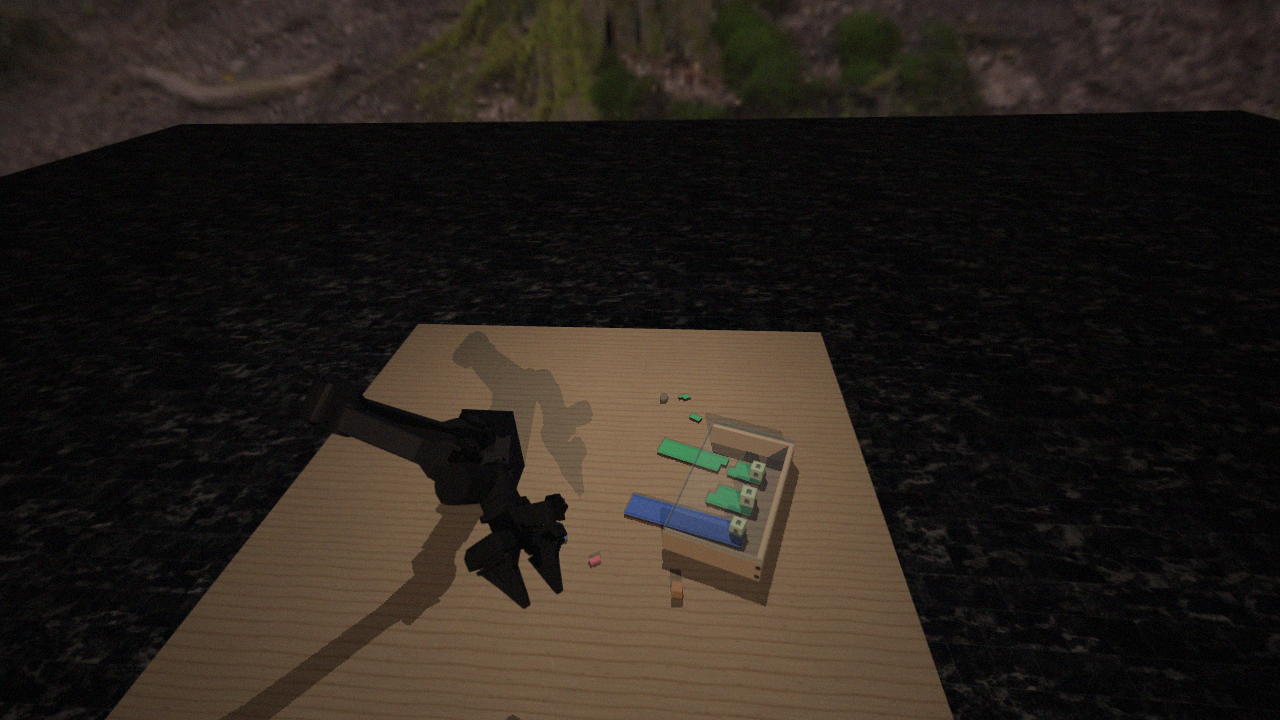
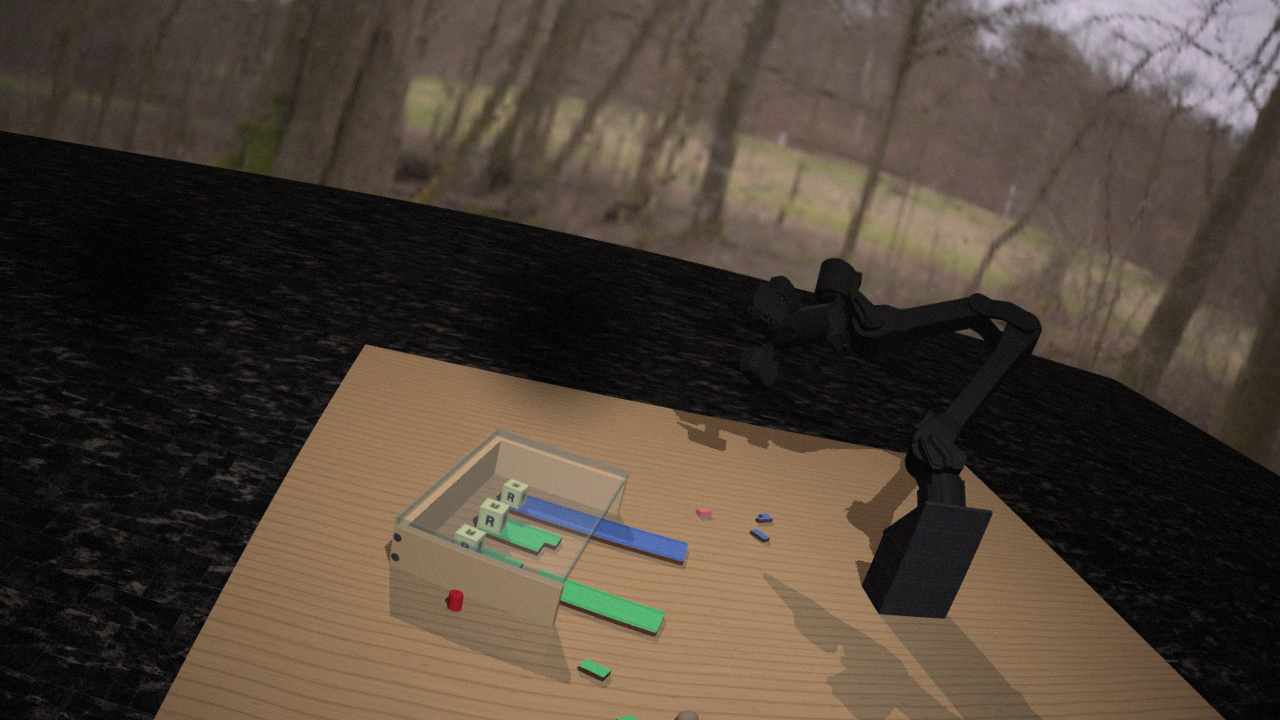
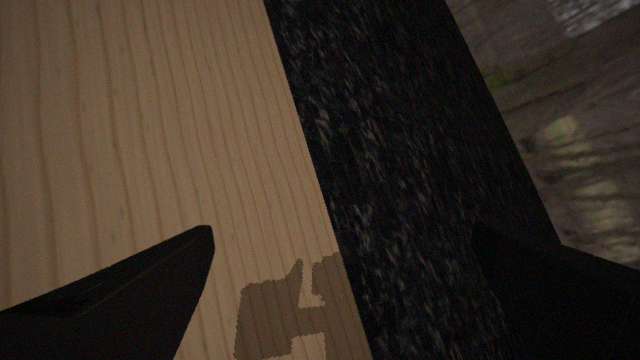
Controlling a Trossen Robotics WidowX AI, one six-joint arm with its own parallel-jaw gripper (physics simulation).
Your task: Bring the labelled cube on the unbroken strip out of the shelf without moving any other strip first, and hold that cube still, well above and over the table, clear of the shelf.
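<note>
The low wooden shelf (image 1: 711, 552) (image 2: 501, 586) has a clear top. The unbroken blue strip (image 1: 684, 519) (image 2: 608, 530) runs into it, its outer end sticking out. A pale labelled cube (image 1: 738, 526) (image 2: 513, 494) sits on its inner end. A short green strip (image 1: 729, 498) (image 2: 528, 535) with a notched end bears another cube (image 1: 748, 497) (image 2: 491, 516) inside. The third strip is green and broken: its outer piece (image 1: 691, 454) (image 2: 613, 606) sticks out, and a cube (image 1: 758, 470) (image 2: 469, 537) sits on its inner piece. My gripper (image 1: 544, 598) (image 3: 342, 235) is open and empty, above the table, away from the shelf.
A pink piece (image 1: 594, 560) (image 2: 704, 512) and blue scraps (image 2: 759, 535) lie outside the shelf's open side. An orange block (image 1: 676, 591) and a red cylinder (image 2: 455, 600) are beside opposite shelf walls. Green scraps (image 1: 695, 417) (image 2: 594, 668) and a grey stone (image 1: 664, 398) lie nearby.
</note>
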